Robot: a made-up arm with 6 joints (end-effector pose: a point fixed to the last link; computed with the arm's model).
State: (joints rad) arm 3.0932 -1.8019 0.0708 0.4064 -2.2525 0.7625
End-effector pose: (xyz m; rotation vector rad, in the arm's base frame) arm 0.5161 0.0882 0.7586 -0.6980 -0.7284 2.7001
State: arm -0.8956 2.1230 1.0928 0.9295 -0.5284 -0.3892
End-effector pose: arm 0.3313 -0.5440 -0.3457 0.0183 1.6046 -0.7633
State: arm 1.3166 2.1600 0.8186 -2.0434 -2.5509 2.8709
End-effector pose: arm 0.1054 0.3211 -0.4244 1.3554 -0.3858 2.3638
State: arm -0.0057 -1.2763 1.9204 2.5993 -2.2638 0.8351
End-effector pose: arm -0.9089 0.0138 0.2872 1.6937 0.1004 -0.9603
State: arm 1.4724 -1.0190 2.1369 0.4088 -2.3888 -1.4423
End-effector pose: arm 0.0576 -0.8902 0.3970 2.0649 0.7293 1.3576
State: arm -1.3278 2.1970 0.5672 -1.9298 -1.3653 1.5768
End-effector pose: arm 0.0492 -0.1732 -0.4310 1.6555 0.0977 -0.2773
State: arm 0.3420 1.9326 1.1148 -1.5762 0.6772 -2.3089
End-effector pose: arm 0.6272 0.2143 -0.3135 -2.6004 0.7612 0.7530
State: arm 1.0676 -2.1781 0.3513 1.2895 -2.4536 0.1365
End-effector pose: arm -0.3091 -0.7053 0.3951 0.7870 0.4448 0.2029
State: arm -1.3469 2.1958 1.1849 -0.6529 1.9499 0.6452
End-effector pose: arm 0.0419 -0.5672 -0.3873 -0.9593 -0.2708 -2.1898
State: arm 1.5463 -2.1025 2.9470 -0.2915 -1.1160 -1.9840
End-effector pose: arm 0.1407 -0.0904 -0.4705 -0.1241 1.4443 -1.1688
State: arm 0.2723 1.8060 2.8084 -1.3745 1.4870 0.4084
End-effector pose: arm 0.6482 0.1393 0.7640 1.6543 -1.5339 -0.6052
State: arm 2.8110 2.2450 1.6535 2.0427 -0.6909 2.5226
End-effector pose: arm -0.7394 0.3422 -0.1043 0.6186 1.6192 1.5593
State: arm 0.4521 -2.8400 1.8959 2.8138 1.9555 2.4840
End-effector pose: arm -0.0580 0.0337 -0.6640 0.3614 -2.6438 0.9698
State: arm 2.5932 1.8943 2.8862 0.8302 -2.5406 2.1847
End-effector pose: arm -0.4165 0.3624 0.7544 2.0923 0.9434 -1.2734
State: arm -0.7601 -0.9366 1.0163 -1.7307 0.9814 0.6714
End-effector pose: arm -0.3828 0.3372 1.0633 0.8257 -2.3812 0.0546
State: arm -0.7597 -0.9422 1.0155 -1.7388 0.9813 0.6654
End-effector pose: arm -0.3854 0.3398 1.0606 0.8355 -2.3789 0.0722
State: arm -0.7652 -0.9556 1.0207 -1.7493 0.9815 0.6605
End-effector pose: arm -0.3930 0.3513 1.0527 0.8371 -2.3843 0.1030
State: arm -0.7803 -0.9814 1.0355 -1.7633 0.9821 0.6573
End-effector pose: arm -0.4074 0.3773 1.0359 0.8244 -2.4010 0.1553
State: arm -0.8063 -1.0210 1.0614 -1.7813 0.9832 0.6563
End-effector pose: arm -0.4277 0.4197 1.0072 0.7936 -2.4279 0.2326
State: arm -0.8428 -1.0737 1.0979 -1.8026 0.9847 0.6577
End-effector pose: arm -0.4498 0.4778 0.9642 0.7421 -2.4602 0.3346
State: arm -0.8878 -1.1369 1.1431 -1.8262 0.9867 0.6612
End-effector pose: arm -0.4683 0.5478 0.9059 0.6704 -2.4904 0.4573
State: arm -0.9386 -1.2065 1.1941 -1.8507 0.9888 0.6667
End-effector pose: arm -0.4780 0.6232 0.8339 0.5810 -2.5113 0.5927
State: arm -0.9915 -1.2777 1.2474 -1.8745 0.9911 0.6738
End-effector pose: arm -0.4762 0.6965 0.7525 0.4805 -2.5182 0.7306
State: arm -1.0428 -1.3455 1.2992 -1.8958 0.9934 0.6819
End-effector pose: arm -0.4636 0.7607 0.6683 0.3775 -2.5108 0.8600
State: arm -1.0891 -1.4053 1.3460 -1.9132 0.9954 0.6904
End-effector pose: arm -0.4438 0.8116 0.5894 0.2806 -2.4933 0.9714
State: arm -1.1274 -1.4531 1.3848 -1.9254 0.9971 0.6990
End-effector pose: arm -0.4220 0.8479 0.5232 0.1983 -2.4728 1.0574
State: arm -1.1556 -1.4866 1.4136 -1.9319 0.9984 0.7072
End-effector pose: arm -0.4032 0.8710 0.4748 0.1360 -2.4565 1.1149
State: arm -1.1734 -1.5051 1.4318 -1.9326 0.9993 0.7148
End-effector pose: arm -0.3903 0.8838 0.4464 0.0953 -2.4495 1.1437
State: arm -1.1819 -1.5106 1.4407 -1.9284 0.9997 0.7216
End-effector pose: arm -0.3838 0.8891 0.4358 0.0736 -2.4526 1.1485
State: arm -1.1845 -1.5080 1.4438 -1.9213 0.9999 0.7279
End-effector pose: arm -0.3818 0.8902 0.4364 0.0641 -2.4624 1.1384
